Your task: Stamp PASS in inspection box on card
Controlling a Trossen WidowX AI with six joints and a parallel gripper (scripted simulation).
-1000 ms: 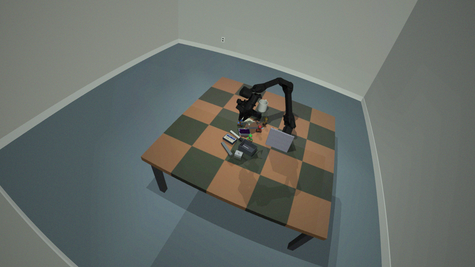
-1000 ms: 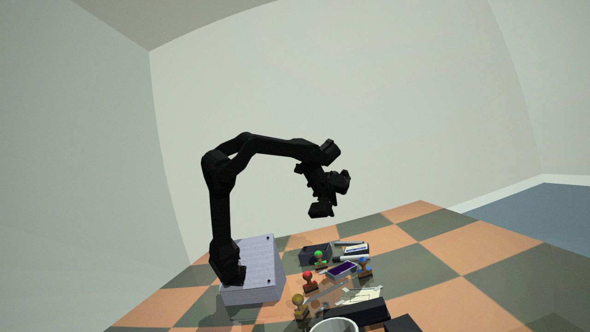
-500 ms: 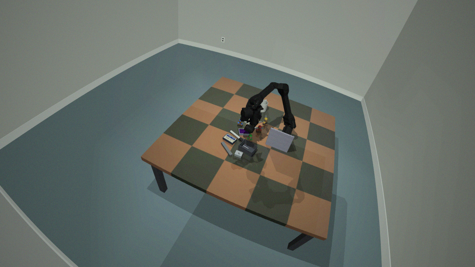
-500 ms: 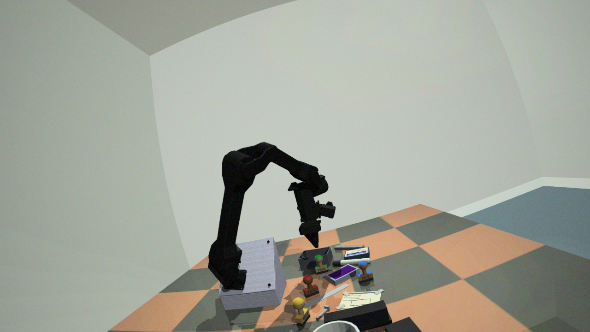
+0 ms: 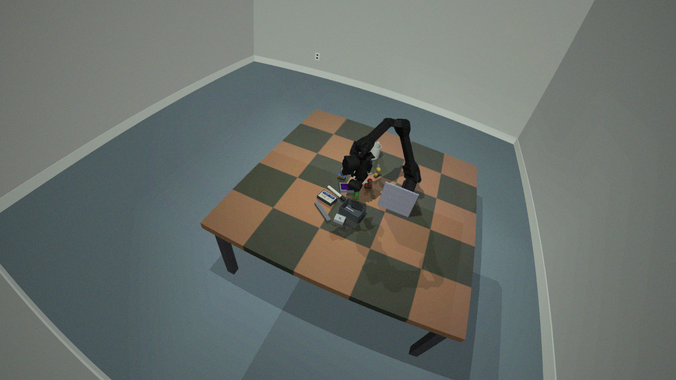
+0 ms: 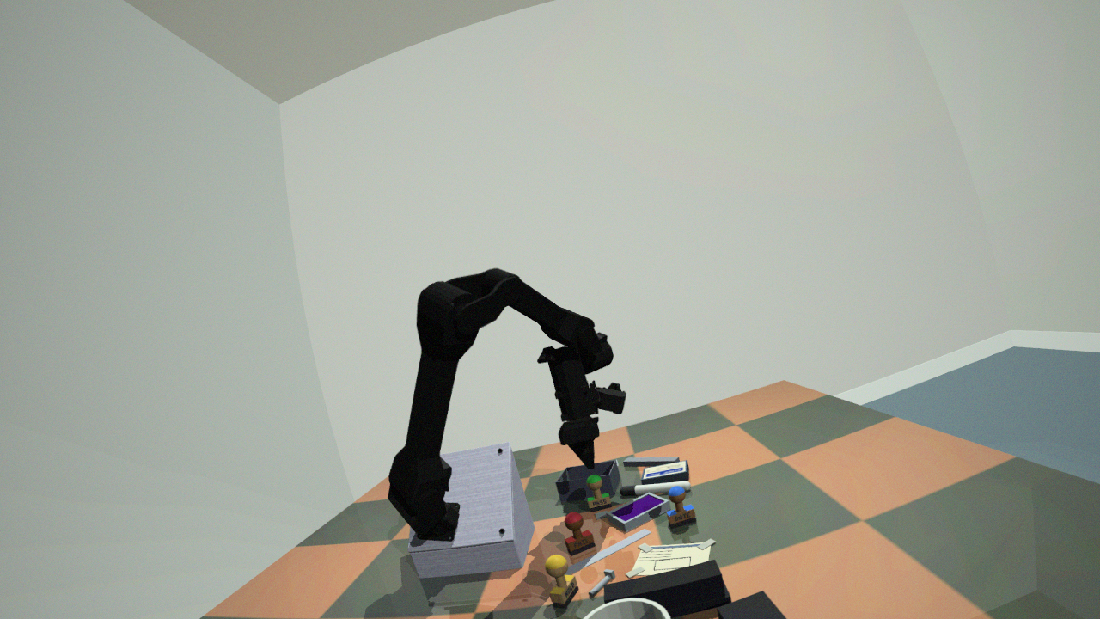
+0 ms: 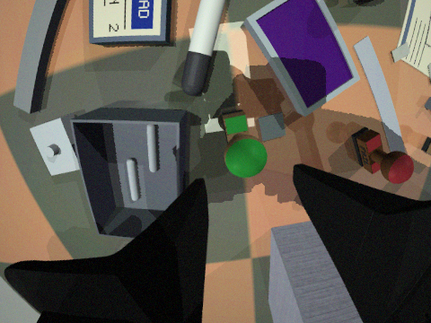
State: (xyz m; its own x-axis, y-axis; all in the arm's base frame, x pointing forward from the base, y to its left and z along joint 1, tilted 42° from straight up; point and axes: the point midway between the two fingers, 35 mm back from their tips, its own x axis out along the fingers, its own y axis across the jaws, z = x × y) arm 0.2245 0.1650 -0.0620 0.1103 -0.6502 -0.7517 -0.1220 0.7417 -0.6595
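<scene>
My gripper tip is 70 mm above the green-knobbed stamp. Round my gripper tip: purple ink pad (80 mm below, 70 mm ahead, 60 mm to the right); then grey tray (80 mm to the left, 80 mm below, 30 mm behind); then white marker (80 mm below, 80 mm ahead, 20 mm to the left).
</scene>
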